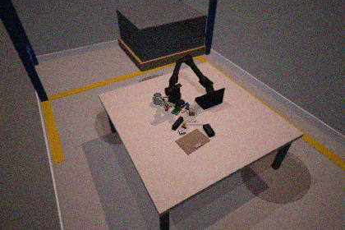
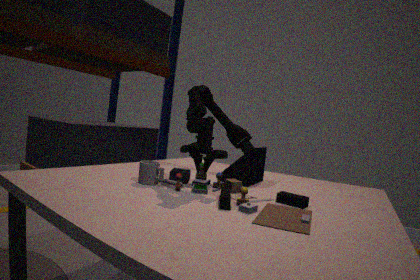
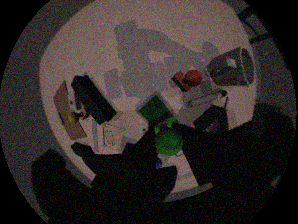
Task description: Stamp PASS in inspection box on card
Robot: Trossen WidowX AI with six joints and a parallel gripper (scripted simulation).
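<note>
Now: the green-topped box 60 mm below my gripper tip. The rest, counted from my gripper tip: green-knobbed stamp right at my gripper tip; then long dark block 80 mm ahead, 140 mm to the left, 50 mm below; then red-topped stamp 60 mm ahead, 70 mm to the right, 50 mm below.
</note>
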